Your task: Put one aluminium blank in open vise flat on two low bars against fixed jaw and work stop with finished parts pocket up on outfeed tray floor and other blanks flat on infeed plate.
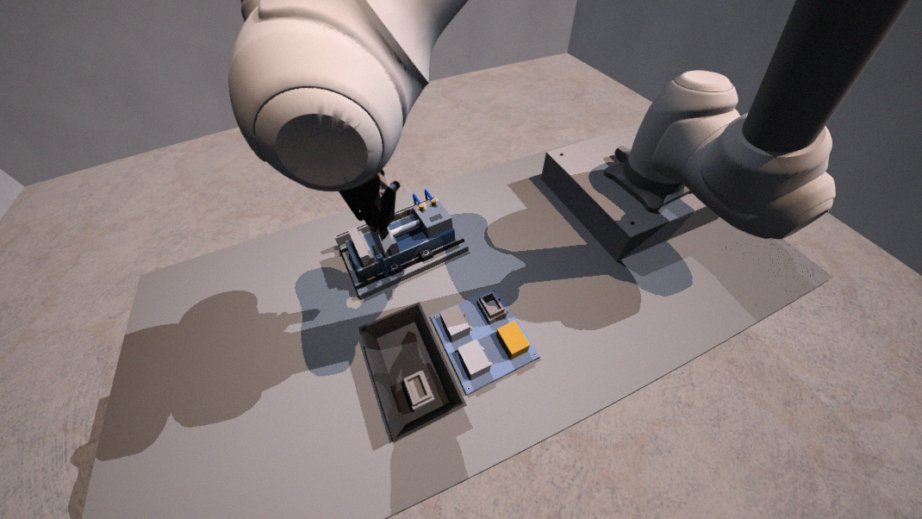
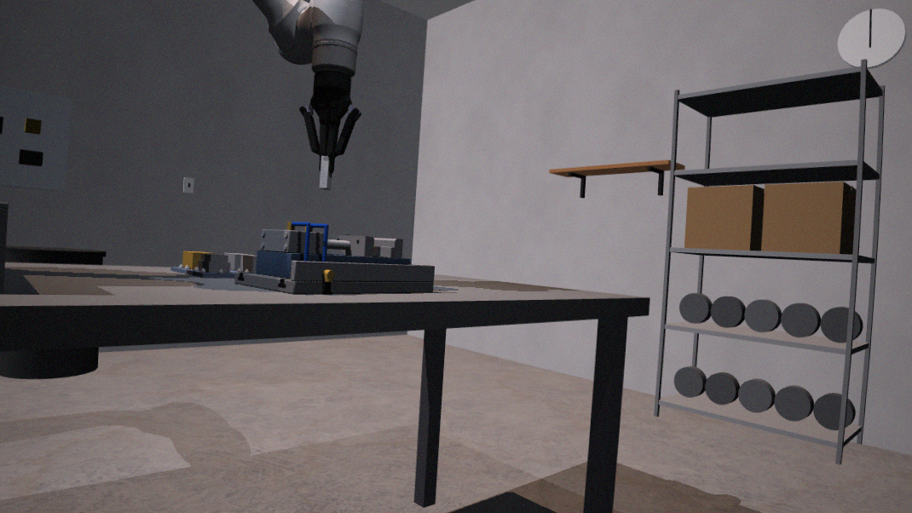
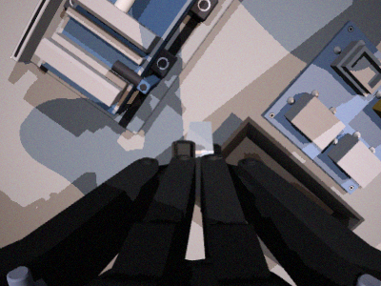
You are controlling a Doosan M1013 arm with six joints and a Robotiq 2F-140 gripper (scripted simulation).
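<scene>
Now: the infeed plate 220 mm below my hand, 180 mm to the left of it and 120 mm behind it. Also, from my hand: work stop (130 mm below, 90 mm to the right, 20 mm ahead); then piston rod (150 mm below, 140 mm to the right, 70 mm behind); then vise (180 mm below, 140 mm to the right, 50 mm behind).
</scene>
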